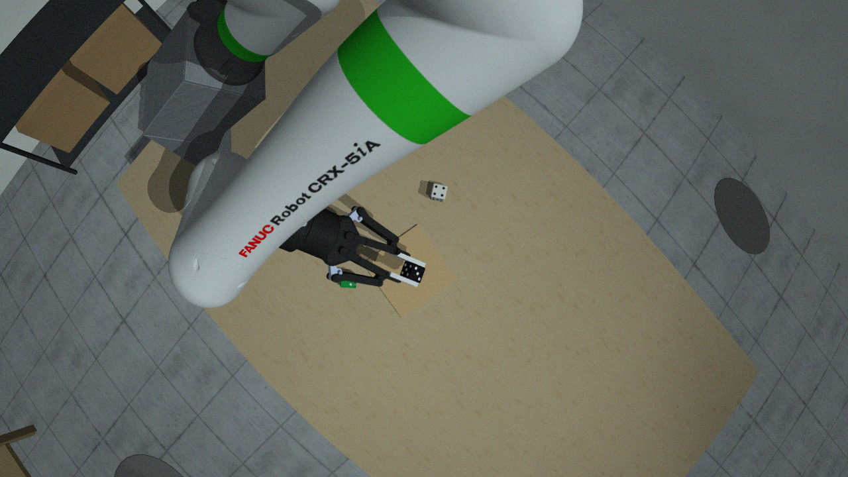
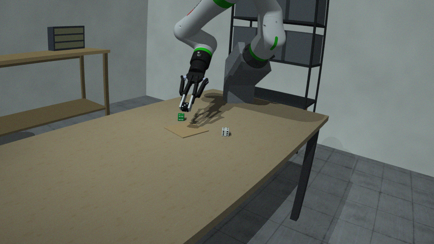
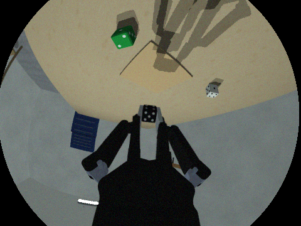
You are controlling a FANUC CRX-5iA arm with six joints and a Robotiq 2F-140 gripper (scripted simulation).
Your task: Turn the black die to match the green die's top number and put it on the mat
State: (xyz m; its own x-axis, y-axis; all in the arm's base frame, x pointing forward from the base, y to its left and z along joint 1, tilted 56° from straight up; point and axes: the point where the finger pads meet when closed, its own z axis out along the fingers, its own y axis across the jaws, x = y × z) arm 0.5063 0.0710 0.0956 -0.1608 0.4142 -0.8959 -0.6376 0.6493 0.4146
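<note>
My hand is 12 cm above the tan mat and 1 cm to the right of it. Round my hand: white die: 13 cm to the left, 12 cm behind, 10 cm below; then black die: 1 cm to the left, 1 cm below, 1 cm ahead; then green die: 12 cm to the right, 10 cm below, 3 cm behind.
</note>
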